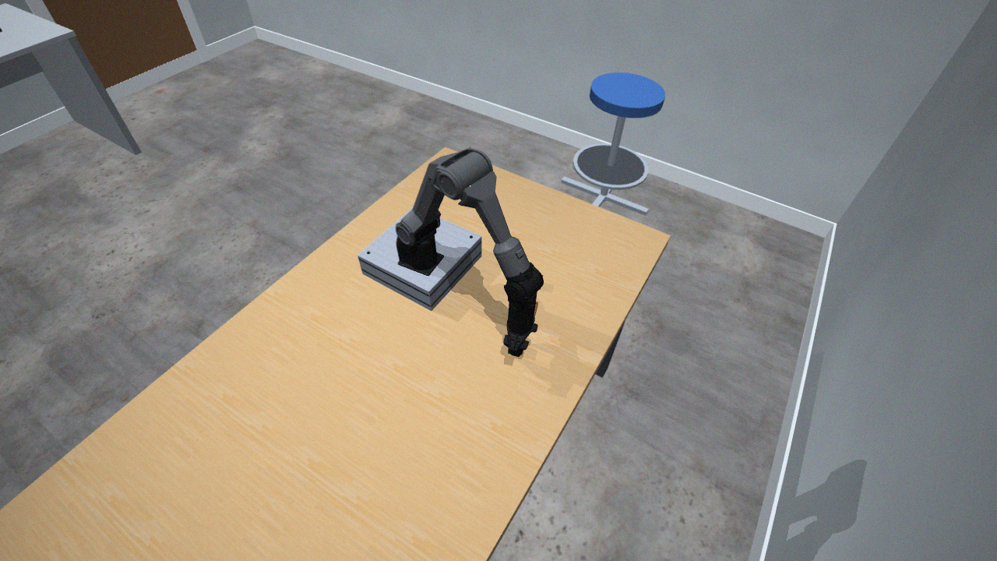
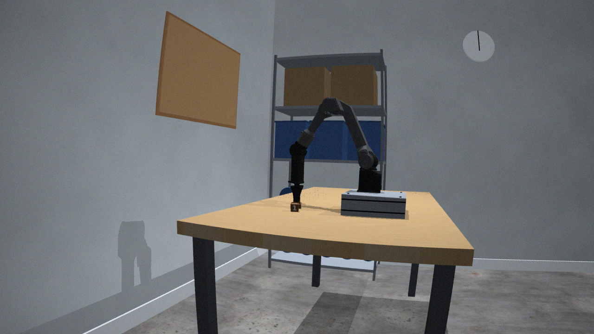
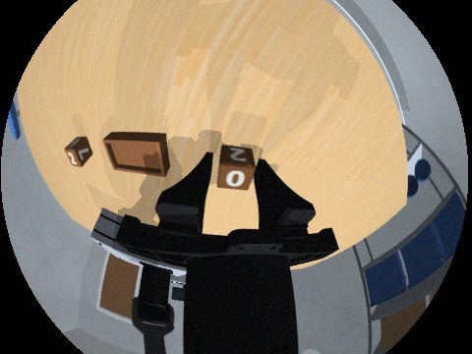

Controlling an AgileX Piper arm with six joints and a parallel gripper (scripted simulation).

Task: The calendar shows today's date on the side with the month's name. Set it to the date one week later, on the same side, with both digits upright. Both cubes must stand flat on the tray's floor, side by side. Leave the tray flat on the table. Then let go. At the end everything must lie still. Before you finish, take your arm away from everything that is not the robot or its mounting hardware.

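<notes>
Now: the brown digit cube right at my hand. From my hand the other things lie so: brown tray: 2 cm behind, 10 cm to the left, 1 cm below.
</notes>
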